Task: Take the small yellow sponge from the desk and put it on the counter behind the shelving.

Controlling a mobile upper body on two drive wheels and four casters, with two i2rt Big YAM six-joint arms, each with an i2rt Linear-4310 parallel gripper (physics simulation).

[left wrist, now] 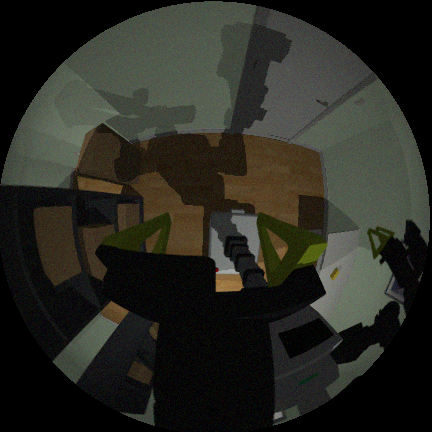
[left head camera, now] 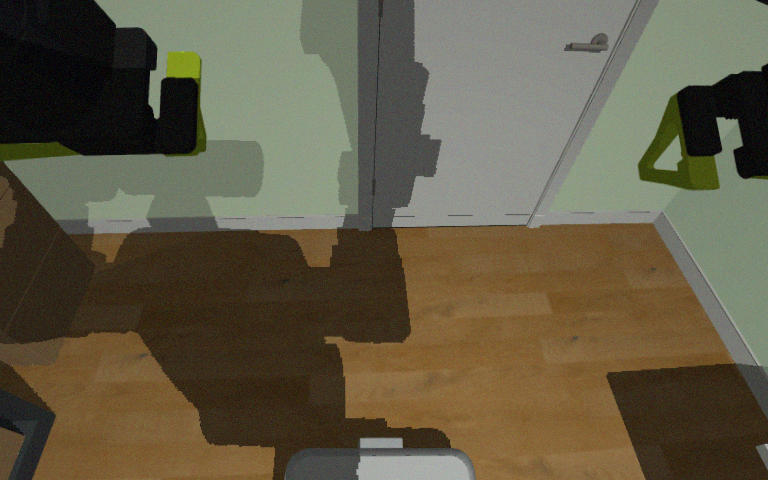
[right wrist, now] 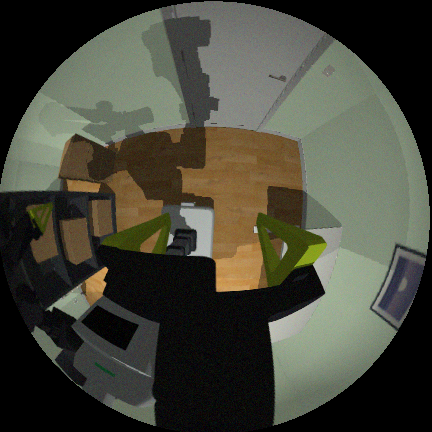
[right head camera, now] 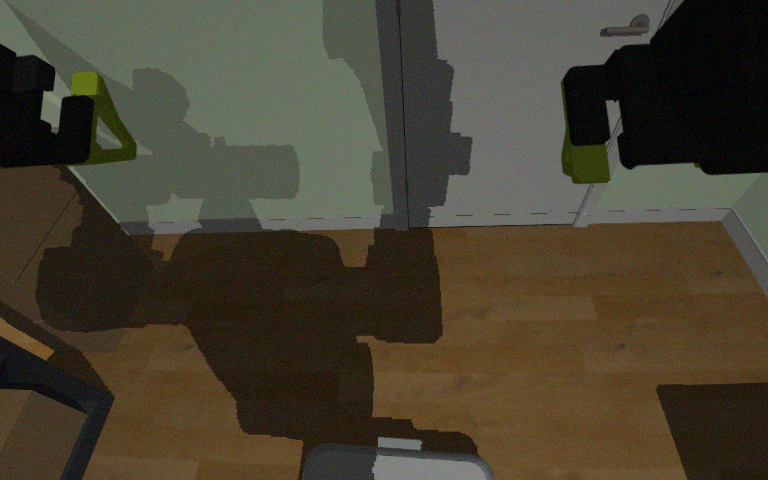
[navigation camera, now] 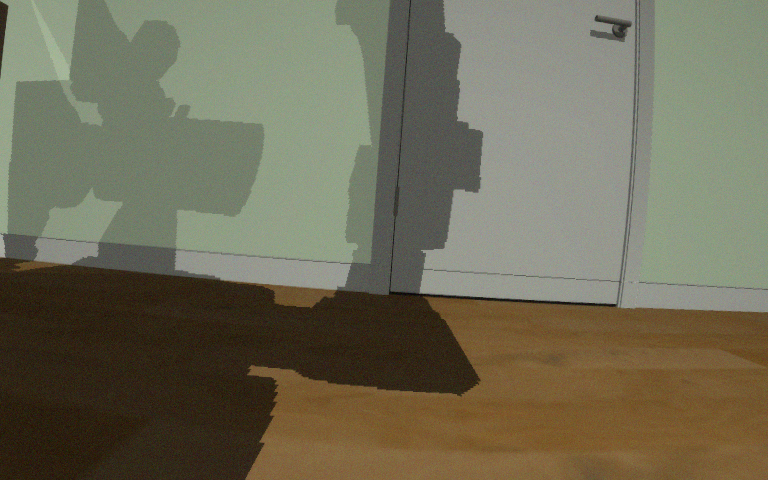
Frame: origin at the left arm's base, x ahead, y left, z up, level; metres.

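Where they show: left gripper, fingertip midpoint: [left wrist: 213,216] [left head camera: 142,144] [right wrist: 48,205] [right head camera: 85,155]; right gripper, fingertip midpoint: [left wrist: 372,228] [left head camera: 692,170] [right wrist: 213,217] [right head camera: 629,161].
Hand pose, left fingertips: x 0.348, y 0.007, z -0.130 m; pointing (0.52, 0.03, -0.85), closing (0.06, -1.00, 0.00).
Observation:
After its pixels a point has its place.
The small yellow sponge [left wrist: 334,273] {y -1.177, x -0.164, z -0.652 m} lies on the white desk [left wrist: 345,250] {y -1.354, x 0.042, z -0.690 m} [right wrist: 327,239] {y -1.441, x 0.148, z -0.690 m}, at the right of the left wrist view. The sponge does not show in the right wrist view. My left gripper [left wrist: 213,216] {y 0.007, x 0.348, z -0.130 m} [right wrist: 48,205] {y 0.007, x 0.348, z -0.130 m} is open and empty, well apart from the sponge. My right gripper [right wrist: 213,217] {y -0.447, x 0.341, z -0.134 m} [left wrist: 372,228] {y -0.447, x 0.341, z -0.134 m} is open and empty, in the air on the desk's side. Dark shelving [left wrist: 20,240] [right wrist: 112,215] {y 0.880, x 0.150, z -1.345 m} [left head camera: 42,416] {y 0.895, x 0.433, z -1.346 m} [right head camera: 99,403] {y 0.894, x 0.411, z -1.343 m} stands at the left. A brown block-like unit [left wrist: 100,155] {y 0.994, x 0.774, z -0.702 m} [right wrist: 75,159] {y 0.994, x 0.791, z -0.707 m} [right head camera: 50,226] {y 0.998, x 0.858, z -0.863 m} stands beyond it; I cannot tell whether it is the counter.
A grey door [left head camera: 481,113] {y -0.580, x 1.343, z -0.763 m} [navigation camera: 538,141] {y -0.633, x 1.346, z -0.895 m} is in the green wall ahead [navigation camera: 294,141] {y 0.136, x 1.324, z -0.951 m}. My white base [left head camera: 416,465] {y -0.321, x 0.274, z -1.151 m} [right wrist: 202,227] {y -0.385, x 0.127, z -1.150 m} is on the wooden floor [left head camera: 481,367] {y -0.623, x 0.647, z -1.410 m}. A framed picture [right wrist: 400,285] hangs at the right. Large shadows fall across floor and wall.

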